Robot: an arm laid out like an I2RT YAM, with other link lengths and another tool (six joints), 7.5 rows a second.
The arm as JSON. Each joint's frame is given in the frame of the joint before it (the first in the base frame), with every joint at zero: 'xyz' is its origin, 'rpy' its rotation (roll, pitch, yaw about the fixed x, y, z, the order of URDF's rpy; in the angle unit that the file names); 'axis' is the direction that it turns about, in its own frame. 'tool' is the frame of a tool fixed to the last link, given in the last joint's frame.
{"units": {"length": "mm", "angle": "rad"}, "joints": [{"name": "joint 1", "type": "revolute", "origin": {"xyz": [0.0, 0.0, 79.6], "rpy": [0.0, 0.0, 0.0]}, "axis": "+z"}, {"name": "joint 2", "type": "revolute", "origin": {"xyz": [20.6, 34.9, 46.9], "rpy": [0.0, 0.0, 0.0]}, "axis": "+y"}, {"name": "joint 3", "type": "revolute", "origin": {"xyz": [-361.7, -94.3, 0.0], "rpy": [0.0, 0.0, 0.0]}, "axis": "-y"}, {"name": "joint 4", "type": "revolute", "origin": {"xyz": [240.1, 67.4, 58.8], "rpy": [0.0, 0.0, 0.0]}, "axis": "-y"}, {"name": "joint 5", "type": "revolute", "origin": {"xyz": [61.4, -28.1, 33.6], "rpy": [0.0, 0.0, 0.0]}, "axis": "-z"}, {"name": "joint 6", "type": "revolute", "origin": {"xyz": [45.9, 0.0, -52.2], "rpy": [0.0, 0.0, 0.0]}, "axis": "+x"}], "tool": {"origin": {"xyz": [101.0, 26.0, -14.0], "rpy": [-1.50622, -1.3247, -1.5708]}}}
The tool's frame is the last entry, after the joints.
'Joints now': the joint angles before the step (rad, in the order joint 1, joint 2, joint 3, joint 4, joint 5, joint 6). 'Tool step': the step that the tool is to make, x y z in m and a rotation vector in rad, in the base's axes. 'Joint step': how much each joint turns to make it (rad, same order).
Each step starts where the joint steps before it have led.
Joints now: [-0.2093 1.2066 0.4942 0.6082 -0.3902 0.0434]
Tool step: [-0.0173 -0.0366 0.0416 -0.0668 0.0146 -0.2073]
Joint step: [-0.0691 -0.1333 0.1549 -0.3035 0.1451 -0.0551]
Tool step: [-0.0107 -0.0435 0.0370 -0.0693 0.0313 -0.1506]
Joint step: [-0.1469 -0.0138 0.1734 -0.2108 0.0137 -0.0768]
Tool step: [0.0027 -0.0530 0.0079 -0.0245 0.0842 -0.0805]
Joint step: [-0.1929 0.1014 0.1350 -0.1184 -0.0988 -0.0862]
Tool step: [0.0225 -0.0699 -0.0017 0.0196 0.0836 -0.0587]
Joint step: [-0.1446 0.1979 0.1728 -0.0750 -0.0720 -0.0645]
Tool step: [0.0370 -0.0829 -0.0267 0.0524 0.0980 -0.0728]
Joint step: [-0.0730 0.2595 0.2019 -0.0613 0.0126 -0.0339]
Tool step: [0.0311 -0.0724 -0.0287 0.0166 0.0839 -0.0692]
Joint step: [-0.0345 0.2238 0.2180 -0.0733 0.0551 -0.0321]
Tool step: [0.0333 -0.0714 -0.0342 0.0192 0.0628 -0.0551]
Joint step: [-0.0242 0.2418 0.2807 -0.0983 0.0454 -0.0152]
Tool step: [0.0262 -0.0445 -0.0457 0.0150 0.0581 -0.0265]
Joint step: [-0.0025 0.1919 0.2036 -0.0640 0.0403 -0.0163]
